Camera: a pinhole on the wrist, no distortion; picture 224 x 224 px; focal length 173.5 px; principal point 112.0 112.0 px. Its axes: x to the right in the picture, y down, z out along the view. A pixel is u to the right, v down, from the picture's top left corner.
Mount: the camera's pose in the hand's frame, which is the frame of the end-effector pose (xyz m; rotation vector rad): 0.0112 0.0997 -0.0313 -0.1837 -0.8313 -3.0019
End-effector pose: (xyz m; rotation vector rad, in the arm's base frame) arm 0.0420 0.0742 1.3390 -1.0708 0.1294 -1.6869
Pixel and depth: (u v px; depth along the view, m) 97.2 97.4 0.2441
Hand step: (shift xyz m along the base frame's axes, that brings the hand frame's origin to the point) 0.2871 -0.0797 -0.0072
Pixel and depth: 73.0 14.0 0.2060
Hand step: 0.2726 -0.1531 -0.0826
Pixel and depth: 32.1 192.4 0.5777
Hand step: 0.5077 -0.1226 0.4444
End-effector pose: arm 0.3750 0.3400 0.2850 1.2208 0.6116 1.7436
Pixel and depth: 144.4 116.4 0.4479
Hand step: 0.2134 -0.2076 0.3855
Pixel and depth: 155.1 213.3 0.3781
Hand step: 0.3421 -0.1152 0.2315
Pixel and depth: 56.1 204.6 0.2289
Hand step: 0.1426 0.0272 0.2279
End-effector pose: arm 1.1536 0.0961 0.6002 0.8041 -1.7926 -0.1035
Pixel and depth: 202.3 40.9 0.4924
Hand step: -0.4904 0.4197 -0.0488
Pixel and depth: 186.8 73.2 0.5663
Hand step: -0.5685 0.3548 -0.0795
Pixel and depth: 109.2 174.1 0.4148
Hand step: -0.4429 -0.0211 -0.0127
